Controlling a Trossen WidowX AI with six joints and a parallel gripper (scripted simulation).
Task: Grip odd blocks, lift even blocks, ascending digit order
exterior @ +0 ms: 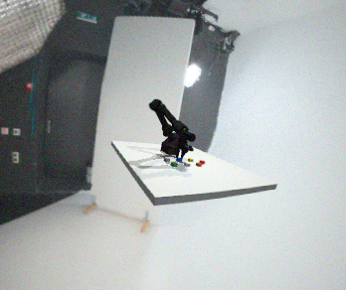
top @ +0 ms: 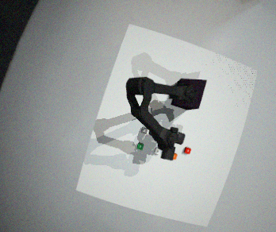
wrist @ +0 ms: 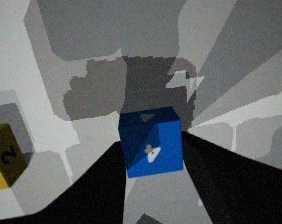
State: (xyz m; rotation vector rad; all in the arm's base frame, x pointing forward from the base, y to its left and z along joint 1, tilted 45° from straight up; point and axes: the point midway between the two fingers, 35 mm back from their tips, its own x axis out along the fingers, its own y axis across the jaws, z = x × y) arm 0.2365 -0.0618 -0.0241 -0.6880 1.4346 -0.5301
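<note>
The grey block lies 3 cm ahead of my gripper tip and 11 cm to the right of it. Round my gripper tip: yellow block (10 cm to the left); white block (12 cm ahead, 1 cm to the left); blue block (right at my gripper tip).
</note>
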